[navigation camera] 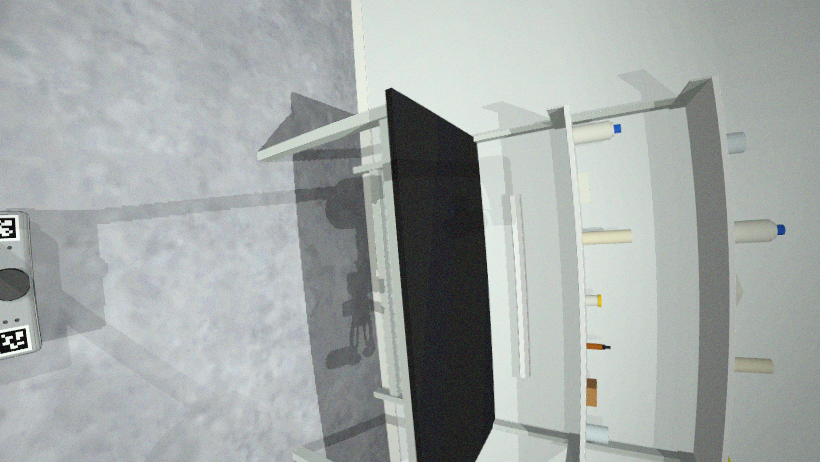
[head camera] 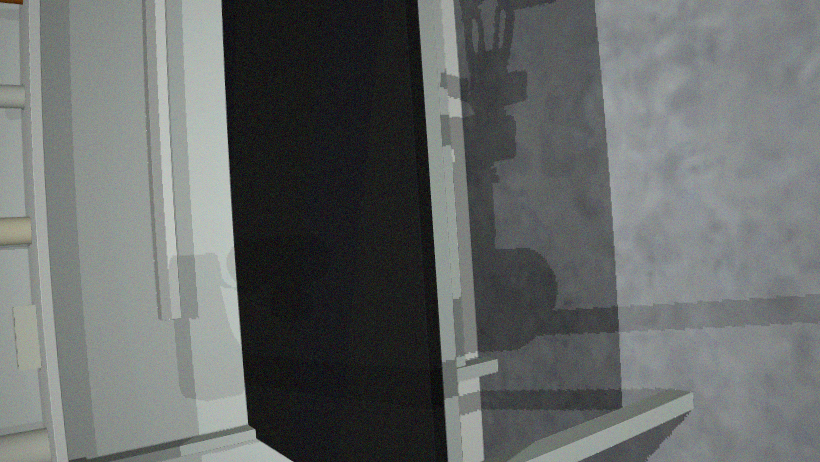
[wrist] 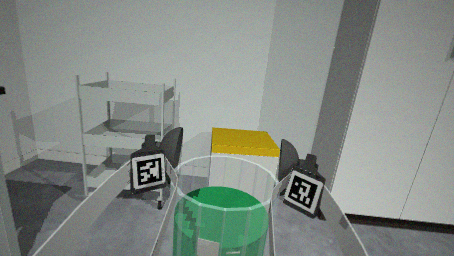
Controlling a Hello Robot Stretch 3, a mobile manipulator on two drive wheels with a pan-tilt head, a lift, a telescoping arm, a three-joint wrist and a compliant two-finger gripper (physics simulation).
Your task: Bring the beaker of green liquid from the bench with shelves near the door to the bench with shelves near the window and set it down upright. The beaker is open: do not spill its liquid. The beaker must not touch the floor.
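The open glass beaker of green liquid [wrist: 220, 220] stands between the two fingers at the bottom middle of the wrist view, close to upright, with the liquid below its rim. My gripper [wrist: 230, 151] is shut on the beaker, a fingertip at each side. The beaker's bottom is hidden. A bench with shelves [head camera: 332, 229] [navigation camera: 447, 258] has a black top and shows sideways in the head and navigation views. Gripper and beaker do not show in those two views; the arm's shadow falls below the bench top. Neither window nor door shows, so I cannot tell which bench this is.
A shelf [navigation camera: 576, 269] above the bench holds a blue-capped bottle [navigation camera: 593, 132], a cream cylinder [navigation camera: 608, 236] and a brown box [navigation camera: 591, 392]. A bench leg [head camera: 625, 424] [navigation camera: 321, 134] stands out. The wrist view shows a cart [wrist: 82, 140], a yellow-lidded bin [wrist: 245, 142] and a white cabinet [wrist: 400, 100].
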